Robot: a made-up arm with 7 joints. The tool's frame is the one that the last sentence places.
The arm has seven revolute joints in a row. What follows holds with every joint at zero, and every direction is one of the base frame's. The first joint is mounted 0.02 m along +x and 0.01 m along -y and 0.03 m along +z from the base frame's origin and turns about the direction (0.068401, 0.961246, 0.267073), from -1.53 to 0.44 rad. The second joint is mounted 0.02 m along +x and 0.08 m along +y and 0.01 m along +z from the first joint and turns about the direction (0.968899, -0.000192, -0.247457), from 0.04 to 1.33 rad. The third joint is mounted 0.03 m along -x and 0.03 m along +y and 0.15 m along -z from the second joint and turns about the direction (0.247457, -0.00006, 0.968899), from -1.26 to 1.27 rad. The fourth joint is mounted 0.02 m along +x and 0.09 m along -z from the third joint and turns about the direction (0.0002, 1, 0.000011), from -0.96 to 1.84 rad. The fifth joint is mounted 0.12 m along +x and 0.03 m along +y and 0.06 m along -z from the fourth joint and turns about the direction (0.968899, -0.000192, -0.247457), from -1.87 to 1.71 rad. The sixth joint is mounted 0.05 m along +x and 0.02 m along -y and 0.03 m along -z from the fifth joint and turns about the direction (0.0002, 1, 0.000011), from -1.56 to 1.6 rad. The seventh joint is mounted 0.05 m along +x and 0.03 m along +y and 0.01 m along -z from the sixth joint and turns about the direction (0.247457, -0.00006, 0.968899), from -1.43 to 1.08 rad. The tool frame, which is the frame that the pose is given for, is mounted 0.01 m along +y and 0.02 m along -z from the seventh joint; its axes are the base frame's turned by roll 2.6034, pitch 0.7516 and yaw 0.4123 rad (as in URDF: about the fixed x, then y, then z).
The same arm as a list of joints. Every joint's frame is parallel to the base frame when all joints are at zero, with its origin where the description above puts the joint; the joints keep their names.
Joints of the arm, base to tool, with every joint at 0 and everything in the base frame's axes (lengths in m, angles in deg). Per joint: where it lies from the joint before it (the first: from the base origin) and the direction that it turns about. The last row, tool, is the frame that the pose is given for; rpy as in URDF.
joint 1: offset 0.02 -0.01 0.03 axis 0.068403 0.961235 0.26711
joint 2: offset 0.02 0.08 0.01 axis 0.968889 -0.0002 -0.247497
joint 3: offset -0.03 0.03 -0.15 axis 0.247497 -0.0001 0.968889
joint 4: offset 0.02 0 -0.09 axis 0.0002 1 0
joint 5: offset 0.12 0.03 -0.06 axis 0.968889 -0.0002 -0.247497
joint 6: offset 0.05 -0.02 -0.03 axis 0.0002 1 0
joint 7: offset 0.05 0.03 -0.01 axis 0.247497 -0.0001 0.968889
tool: offset 0 0.01 -0.02 rpy 149.16 43.06 23.62
Joint limits (deg, base to tool): -87.66..25.21 2.29..76.2 -72.19..72.77 -55..105.42 -107.14..97.98 -89.38..91.67 -81.93..61.88

